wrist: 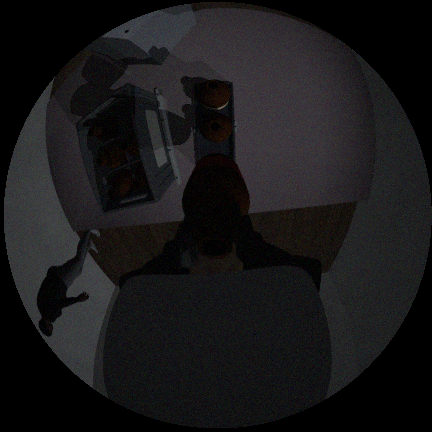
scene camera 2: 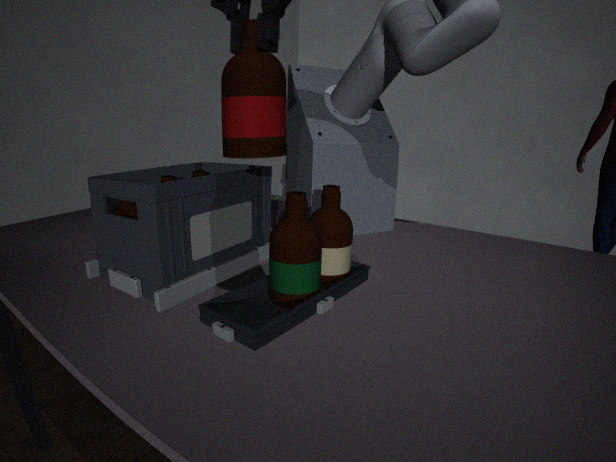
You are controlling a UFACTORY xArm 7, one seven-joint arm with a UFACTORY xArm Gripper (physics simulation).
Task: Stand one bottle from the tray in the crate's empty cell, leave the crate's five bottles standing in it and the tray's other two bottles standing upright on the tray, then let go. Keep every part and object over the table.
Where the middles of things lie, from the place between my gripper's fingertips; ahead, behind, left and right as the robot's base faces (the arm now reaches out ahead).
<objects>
The pale crate rail (scene camera 2: 165,298) lies 32 cm below my hand, 14 cm to the right of it and 6 cm behind it.
</objects>
